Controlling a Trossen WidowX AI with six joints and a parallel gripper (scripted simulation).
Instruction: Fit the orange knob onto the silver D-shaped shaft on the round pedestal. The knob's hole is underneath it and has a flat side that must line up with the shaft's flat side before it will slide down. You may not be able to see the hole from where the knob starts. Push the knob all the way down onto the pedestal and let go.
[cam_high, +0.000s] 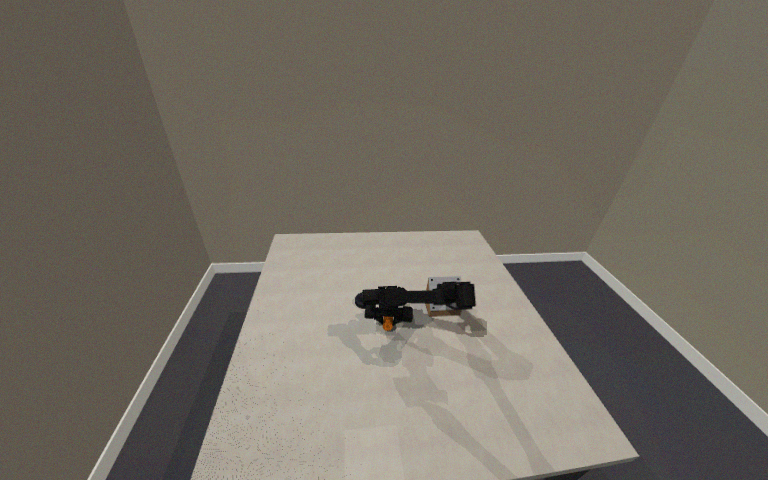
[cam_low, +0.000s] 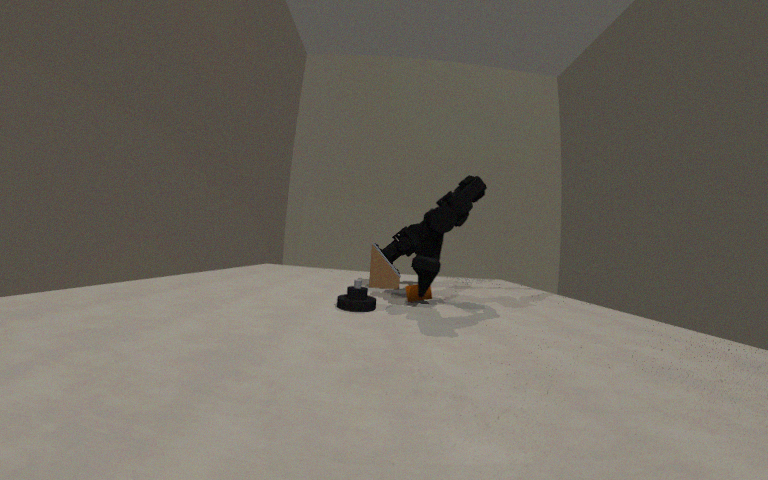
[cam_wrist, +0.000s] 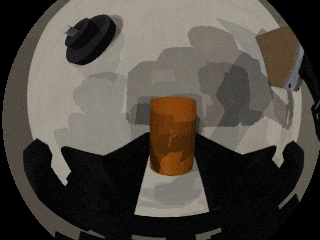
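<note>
The black round pedestal is 14 cm to the right of my gripper tip, 10 cm ahead of it and 1 cm above it. The rest, counted from my gripper tip: orange knob 1 cm to the left, 1 cm above.
</note>
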